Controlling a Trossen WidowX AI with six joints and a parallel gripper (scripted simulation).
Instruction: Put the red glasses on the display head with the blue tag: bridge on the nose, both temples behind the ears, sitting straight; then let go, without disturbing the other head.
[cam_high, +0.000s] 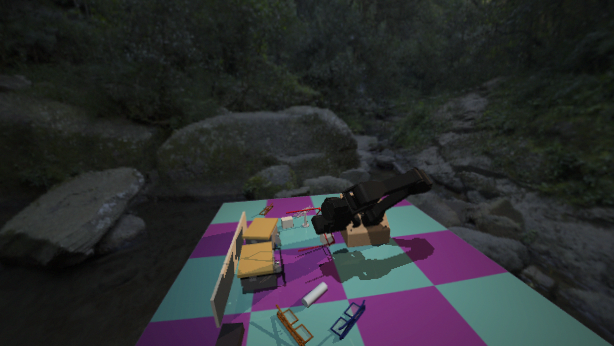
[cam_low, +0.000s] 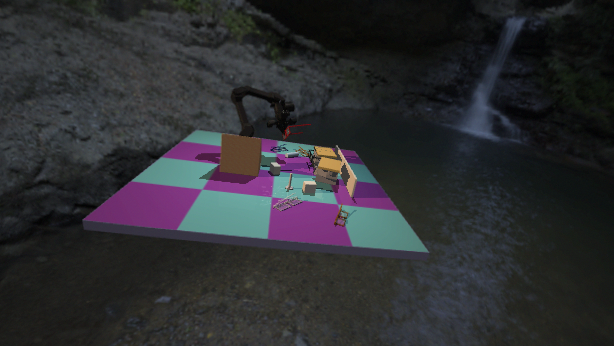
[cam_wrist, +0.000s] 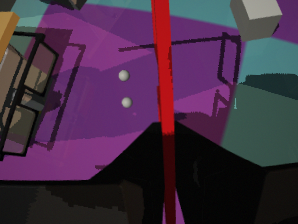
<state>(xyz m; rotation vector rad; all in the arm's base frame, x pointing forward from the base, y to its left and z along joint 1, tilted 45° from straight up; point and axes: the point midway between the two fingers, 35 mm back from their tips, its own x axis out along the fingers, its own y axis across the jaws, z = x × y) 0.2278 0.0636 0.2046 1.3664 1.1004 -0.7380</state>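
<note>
My gripper tip is 5 cm short of the red glasses, 2 cm to the right of it and 4 cm below it. Round my gripper tip: tall pale board 38 cm ahead, 12 cm to the right, 12 cm below.
</note>
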